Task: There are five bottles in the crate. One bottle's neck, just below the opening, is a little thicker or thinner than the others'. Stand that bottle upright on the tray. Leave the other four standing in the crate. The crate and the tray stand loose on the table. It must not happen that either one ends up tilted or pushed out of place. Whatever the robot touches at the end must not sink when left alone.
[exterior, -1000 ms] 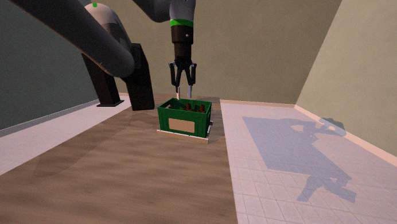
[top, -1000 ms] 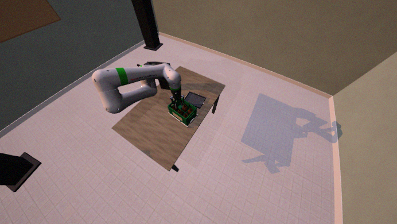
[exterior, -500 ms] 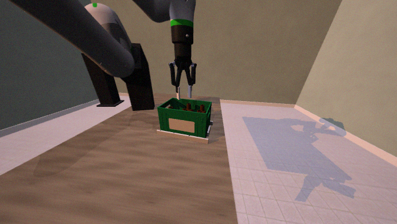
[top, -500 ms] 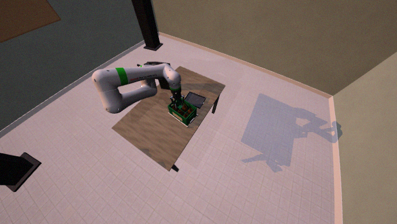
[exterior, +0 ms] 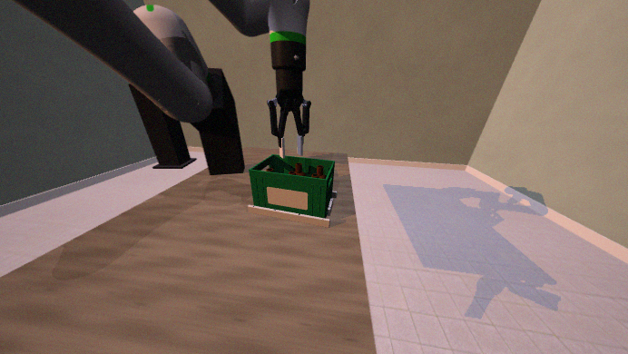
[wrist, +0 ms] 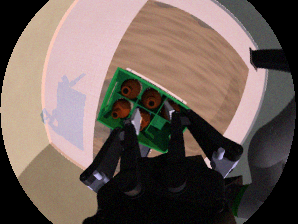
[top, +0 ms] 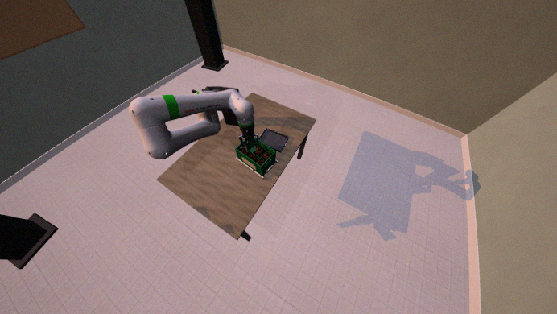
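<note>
Right now my hand is 170 mm above the brown bottle. From my hand the other things lie so: dark tray (310 mm to the left, 240 mm below, 60 mm ahead); then green crate (170 mm below, 40 mm to the left, 10 mm ahead).
</note>
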